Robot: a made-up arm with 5 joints. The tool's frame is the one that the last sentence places. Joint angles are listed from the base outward.
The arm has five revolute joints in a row. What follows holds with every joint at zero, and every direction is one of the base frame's. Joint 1 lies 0.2 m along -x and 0.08 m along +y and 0.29 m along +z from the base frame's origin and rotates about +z. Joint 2 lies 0.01 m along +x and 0.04 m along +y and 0.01 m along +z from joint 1 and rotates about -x. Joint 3 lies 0.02 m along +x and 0.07 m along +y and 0.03 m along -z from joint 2 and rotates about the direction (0.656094, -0.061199, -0.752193). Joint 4 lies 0.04 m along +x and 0.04 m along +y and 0.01 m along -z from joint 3 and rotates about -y. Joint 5 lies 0.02 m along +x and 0.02 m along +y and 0.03 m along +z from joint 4 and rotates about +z. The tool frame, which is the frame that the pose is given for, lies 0.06 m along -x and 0.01 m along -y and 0.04 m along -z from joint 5; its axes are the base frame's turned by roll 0.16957, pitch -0.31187 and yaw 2.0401 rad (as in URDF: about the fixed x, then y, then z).
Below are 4 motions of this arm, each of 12 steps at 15 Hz.
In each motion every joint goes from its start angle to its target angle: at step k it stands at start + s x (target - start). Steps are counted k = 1, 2, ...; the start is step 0. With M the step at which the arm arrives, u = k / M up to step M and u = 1 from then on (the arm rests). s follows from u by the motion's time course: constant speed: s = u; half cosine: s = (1 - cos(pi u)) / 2; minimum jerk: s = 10 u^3 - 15 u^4 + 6 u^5.
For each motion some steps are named. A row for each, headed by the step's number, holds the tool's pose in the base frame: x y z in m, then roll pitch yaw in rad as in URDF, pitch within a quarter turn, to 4 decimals.
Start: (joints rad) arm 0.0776 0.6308 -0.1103 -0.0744 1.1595
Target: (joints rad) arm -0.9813 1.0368 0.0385 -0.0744 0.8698
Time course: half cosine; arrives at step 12
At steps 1, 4, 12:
1: -0.1304 0.1528 0.2156 0.9319 -0.3792 3.0366
4: -0.1199 0.1269 0.2134 0.9977 -0.3005 2.6998
12: -0.1365 0.0521 0.2085 1.1447 0.0097 1.6986

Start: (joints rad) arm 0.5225 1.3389 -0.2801 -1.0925 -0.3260
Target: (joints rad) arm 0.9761 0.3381 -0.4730 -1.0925 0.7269
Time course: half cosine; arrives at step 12
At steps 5, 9, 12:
5: -0.2347 0.1697 0.1880 1.5896 0.5729 2.4670
9: -0.2617 0.1813 0.2293 1.6977 -0.3303 2.7767
12: -0.2674 0.1822 0.2382 1.7084 -0.6017 2.8833

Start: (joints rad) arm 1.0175 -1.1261 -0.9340 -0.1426 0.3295
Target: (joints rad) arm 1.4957 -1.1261 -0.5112 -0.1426 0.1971
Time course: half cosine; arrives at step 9
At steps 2, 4, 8, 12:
2: -0.3065 0.1570 0.3513 -0.3396 -0.3263 -2.0581
4: -0.3177 0.1415 0.3558 -0.4261 -0.4289 -1.9661
8: -0.3313 0.1098 0.3651 -0.5818 -0.6376 -1.7689
12: -0.3318 0.1080 0.3657 -0.5902 -0.6494 -1.7573

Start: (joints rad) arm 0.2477 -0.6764 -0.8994 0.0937 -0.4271
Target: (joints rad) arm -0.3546 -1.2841 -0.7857 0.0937 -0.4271
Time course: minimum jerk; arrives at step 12
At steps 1, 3, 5, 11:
1: -0.2534 0.2499 0.2983 -0.1160 -0.2948 2.5909
3: -0.2429 0.2530 0.3073 -0.1620 -0.3461 2.5393
5: -0.2162 0.2556 0.3293 -0.2809 -0.4719 2.4247
11: -0.1534 0.2270 0.3845 -0.6790 -0.7826 2.2421

